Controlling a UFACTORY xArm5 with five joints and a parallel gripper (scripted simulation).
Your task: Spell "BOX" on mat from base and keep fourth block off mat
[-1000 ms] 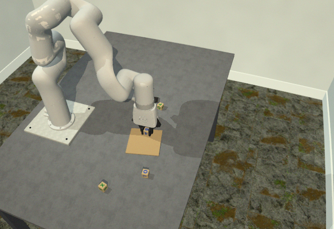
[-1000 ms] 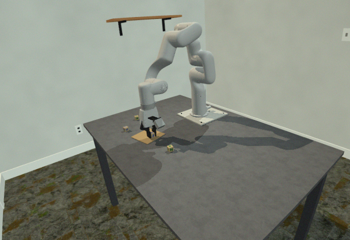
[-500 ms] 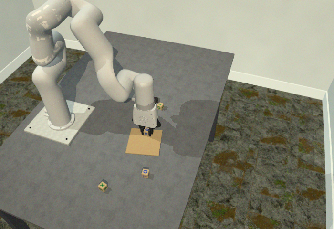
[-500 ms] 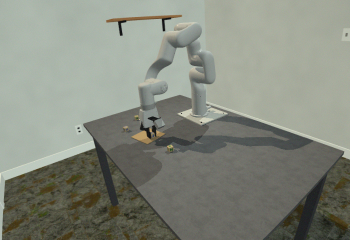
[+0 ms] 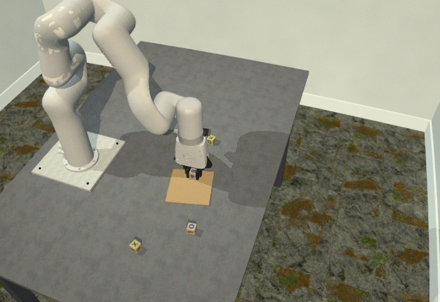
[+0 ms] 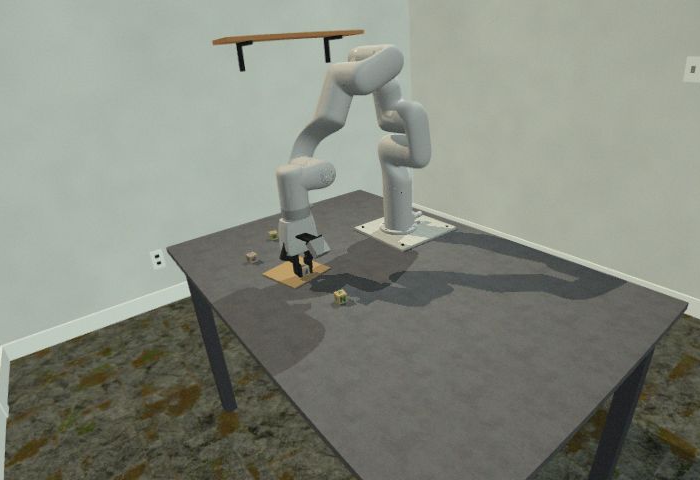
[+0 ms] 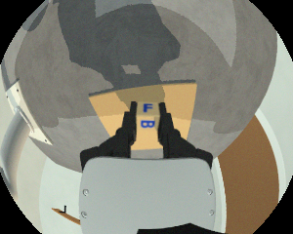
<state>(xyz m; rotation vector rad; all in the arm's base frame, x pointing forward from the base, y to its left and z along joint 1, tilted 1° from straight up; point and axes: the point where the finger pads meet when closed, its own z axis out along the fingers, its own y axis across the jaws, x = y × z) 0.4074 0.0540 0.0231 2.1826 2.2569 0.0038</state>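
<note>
The B block lies 1 cm below my hand. The rest, counted from my hand: X block: 31 cm to the right, 6 cm behind, 2 cm below; then tan mat: 4 cm to the right, 3 cm below; then O block: 20 cm to the right, 7 cm ahead, 2 cm below.
</note>
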